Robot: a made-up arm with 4 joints.
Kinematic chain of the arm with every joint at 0, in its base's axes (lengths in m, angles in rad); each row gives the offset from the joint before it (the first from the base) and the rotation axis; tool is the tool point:
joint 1: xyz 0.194 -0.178 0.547 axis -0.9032 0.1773 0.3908
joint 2: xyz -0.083 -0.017 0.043 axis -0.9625 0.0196 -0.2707
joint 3: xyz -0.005 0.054 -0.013 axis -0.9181 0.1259 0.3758
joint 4: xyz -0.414 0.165 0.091 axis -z
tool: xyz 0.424 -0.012 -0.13
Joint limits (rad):
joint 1: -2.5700..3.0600
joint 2: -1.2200..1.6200
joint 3: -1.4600..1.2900
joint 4: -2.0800..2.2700
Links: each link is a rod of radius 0.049 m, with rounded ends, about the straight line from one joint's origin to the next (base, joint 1, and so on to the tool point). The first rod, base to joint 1, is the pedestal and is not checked.
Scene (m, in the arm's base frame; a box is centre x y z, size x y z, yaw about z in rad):
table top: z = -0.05
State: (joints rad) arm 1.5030 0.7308 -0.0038 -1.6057
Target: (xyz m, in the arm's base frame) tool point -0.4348 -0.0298 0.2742
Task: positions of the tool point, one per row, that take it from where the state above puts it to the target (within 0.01 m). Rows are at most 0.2 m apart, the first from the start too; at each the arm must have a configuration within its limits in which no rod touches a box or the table.
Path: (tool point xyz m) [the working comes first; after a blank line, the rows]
Joints at the target: 1.4380 -0.1995 -0.0896 -1.2222
Straight joint move there: clear.

1: -0.3856 -0.4904 0.1811
2: -0.4221 -0.3314 0.1750
3: -0.4395 -0.1740 0.2075
4: -0.4348 -0.0298 0.2742

